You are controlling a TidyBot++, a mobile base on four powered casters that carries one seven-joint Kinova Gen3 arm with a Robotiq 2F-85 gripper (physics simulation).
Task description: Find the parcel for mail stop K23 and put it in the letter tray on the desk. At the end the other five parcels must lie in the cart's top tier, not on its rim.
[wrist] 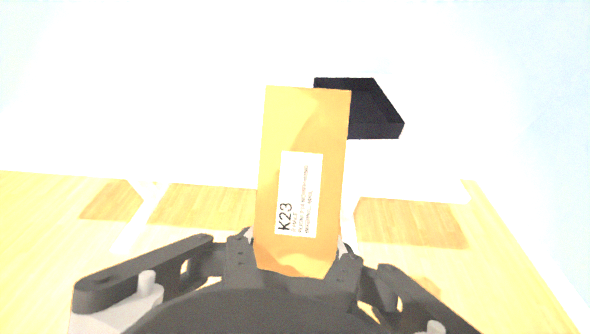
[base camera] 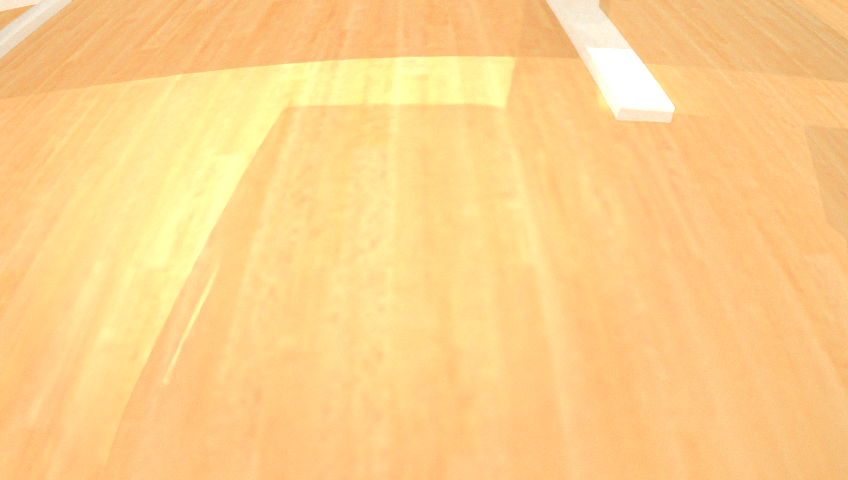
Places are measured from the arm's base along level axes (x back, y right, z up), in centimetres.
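Where they show: gripper, fingertip midpoint: [wrist: 295, 240].
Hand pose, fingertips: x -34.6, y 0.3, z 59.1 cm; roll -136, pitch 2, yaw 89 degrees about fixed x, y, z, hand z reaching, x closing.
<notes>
Things, the pixels of their top centre, and the offset from my fingertips. "pt": a spot on its surface instead. Level surfaces: height alone.
- yellow-orange parcel, top centre: [wrist: 304, 111] dx -2.3, dy +0.0, dz +10.1 cm
- black letter tray, top centre: [wrist: 353, 96] dx -65.6, dy +13.9, dz -20.4 cm
- white desk, surface height: dz -26.7 cm
- wood floor, surface height: dz -98.7 cm
- white foot, surface spot: [base camera: 29, 26] pt dx -76.8, dy -94.4, dz -97.1 cm
A yellow-orange parcel [wrist: 332, 180] with a white label reading K23 stands out from my gripper [wrist: 295, 240] in the wrist view. The gripper is shut on its near end. The black letter tray [wrist: 376, 131] is on the white desk [wrist: 150, 110], beyond the parcel and a little to its right. The parcel's far end hides the left part of the tray from this view. The gripper, the parcel and the tray do not show in the base camera view. The cart and the other five parcels show in neither view.
In the base camera view a white desk foot [base camera: 639, 83] lies on the wood floor [base camera: 416, 267] at the upper right, and another white foot [base camera: 29, 26] at the upper left. White desk legs also show below the desk's front edge in the wrist view.
</notes>
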